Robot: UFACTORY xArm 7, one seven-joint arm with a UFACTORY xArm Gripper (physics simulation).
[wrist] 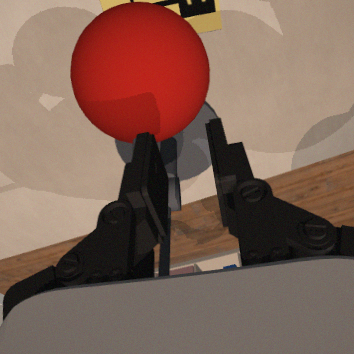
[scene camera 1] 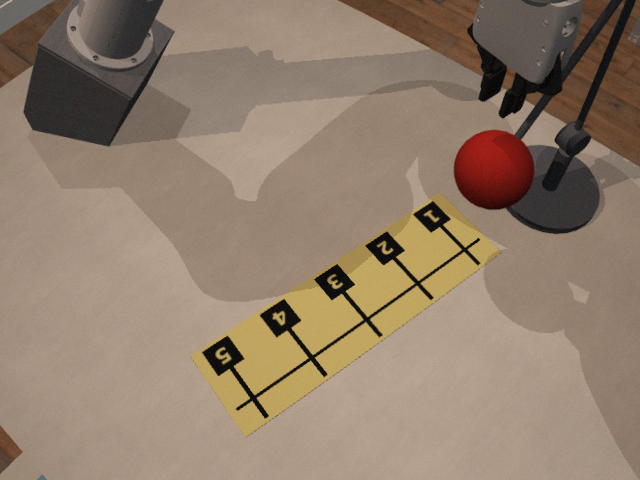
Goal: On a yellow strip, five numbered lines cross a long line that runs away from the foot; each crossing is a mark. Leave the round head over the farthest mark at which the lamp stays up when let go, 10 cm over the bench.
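Places are measured from the arm's base along level axes (x left, y back, z up), in metres.
Pixels of known places: gripper, fingertip midpoint: (wrist: 184,150) (scene camera 1: 498,103); arm's base, origin of the base link: (scene camera 1: 110,35).
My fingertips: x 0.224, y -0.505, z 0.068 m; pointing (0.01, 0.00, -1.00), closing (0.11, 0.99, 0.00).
For each thing: its top centre in the pictures, then the offset to it from my fingertips. "spot": a spot on its surface instead.
- lamp's round red head, surface spot: (wrist: 140,70) (scene camera 1: 485,148) spot: dx -0.029, dy -0.015, dz -0.044 m
- dark round foot, middle of its top: (wrist: 168,142) (scene camera 1: 549,184) dx +0.139, dy -0.064, dz -0.223 m
- upper arm rod, surface spot: (scene camera 1: 535,116) spot: dx +0.023, dy -0.039, dz -0.006 m
- hinge, surface spot: (wrist: 174,195) (scene camera 1: 564,130) spot: dx +0.129, dy -0.050, dz -0.102 m
- second thin lamp rod, surface spot: (scene camera 1: 602,77) spot: dx +0.126, dy -0.065, dz +0.009 m
The lamp's round red head (scene camera 1: 493,169) (wrist: 140,70) hangs above the bench beside the dark round foot (scene camera 1: 573,209) (wrist: 195,155), near the number 1 end of the yellow strip (scene camera 1: 385,286) (wrist: 210,24). The upper arm rod (scene camera 1: 535,116) slopes up from the head; in the wrist view it is hidden behind the left finger. A hinge (scene camera 1: 572,138) (wrist: 174,195) tops the foot's short stem. My gripper (scene camera 1: 496,106) (wrist: 184,150) is above and behind the head, close to the rod. Its fingers stand partly apart, open, with nothing between them.
The robot's dark base block (scene camera 1: 77,93) stands at the upper left. A second thin lamp rod (scene camera 1: 602,77) rises from the hinge at the right. Wooden floor (wrist: 320,175) lies past the bench edge near the foot, with part of a compartmented tray behind the fingers in the wrist view.
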